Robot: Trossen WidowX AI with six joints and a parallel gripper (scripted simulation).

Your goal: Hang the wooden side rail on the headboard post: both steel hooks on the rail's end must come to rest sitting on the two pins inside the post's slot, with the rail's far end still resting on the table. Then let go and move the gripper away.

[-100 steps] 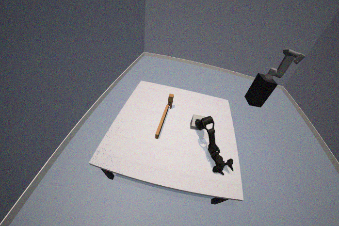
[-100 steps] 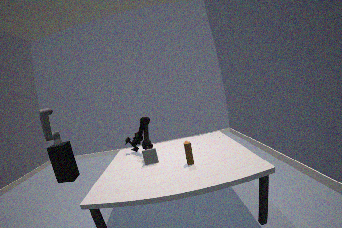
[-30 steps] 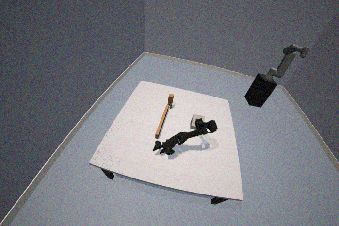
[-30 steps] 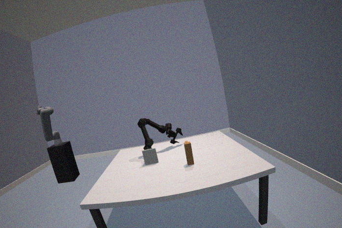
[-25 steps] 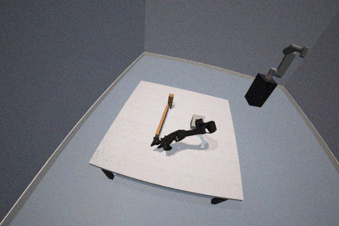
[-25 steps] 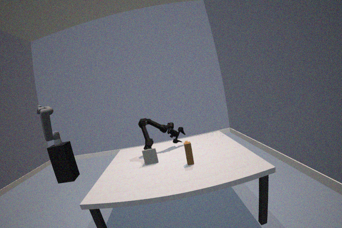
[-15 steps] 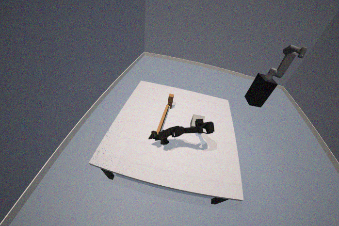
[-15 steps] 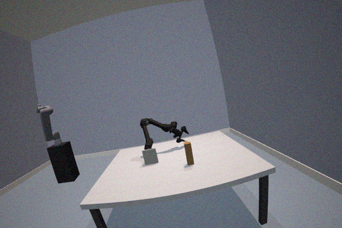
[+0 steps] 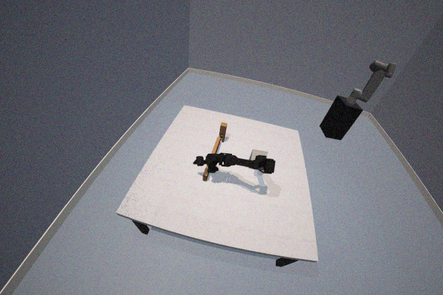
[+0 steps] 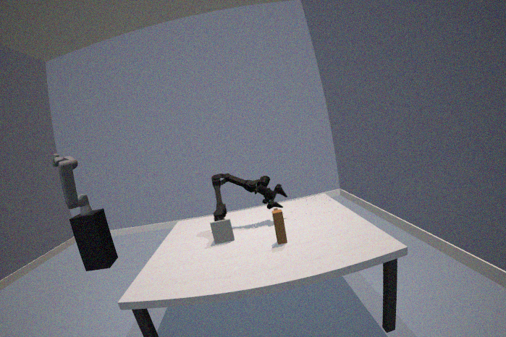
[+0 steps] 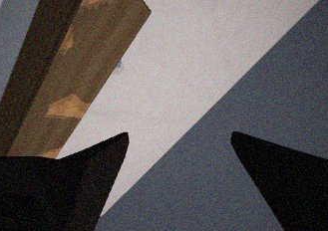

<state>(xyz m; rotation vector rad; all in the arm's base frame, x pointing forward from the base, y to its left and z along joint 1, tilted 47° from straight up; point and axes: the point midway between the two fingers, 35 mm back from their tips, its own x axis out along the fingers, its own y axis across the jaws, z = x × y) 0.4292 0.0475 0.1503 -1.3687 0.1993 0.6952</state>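
Now: the wooden headboard post 150 mm behind my gripper tip, 390 mm to the right of it and 30 mm below it.
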